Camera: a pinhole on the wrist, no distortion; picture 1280 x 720 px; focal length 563.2 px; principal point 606.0 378.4 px. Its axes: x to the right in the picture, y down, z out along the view. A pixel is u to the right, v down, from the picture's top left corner.
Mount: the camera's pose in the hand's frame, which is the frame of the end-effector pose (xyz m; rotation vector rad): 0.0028 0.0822 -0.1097 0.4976 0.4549 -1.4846
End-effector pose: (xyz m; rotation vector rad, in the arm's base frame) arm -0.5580 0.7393 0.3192 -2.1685 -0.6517 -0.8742
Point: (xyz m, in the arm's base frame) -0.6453 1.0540 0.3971
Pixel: 799 454
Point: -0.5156 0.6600 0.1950
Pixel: outside the picture
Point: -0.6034 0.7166 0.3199
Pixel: 779 209
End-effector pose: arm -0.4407 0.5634 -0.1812 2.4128 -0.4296 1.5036
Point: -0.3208 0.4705 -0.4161
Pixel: 331 124
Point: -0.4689 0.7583 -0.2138
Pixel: 1236 145
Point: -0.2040 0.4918 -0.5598
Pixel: 393 119
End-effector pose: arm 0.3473 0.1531 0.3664 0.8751 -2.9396 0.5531
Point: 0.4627 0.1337 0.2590
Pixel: 536 165
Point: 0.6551 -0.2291 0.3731
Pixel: 925 310
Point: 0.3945 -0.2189 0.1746
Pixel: 646 522
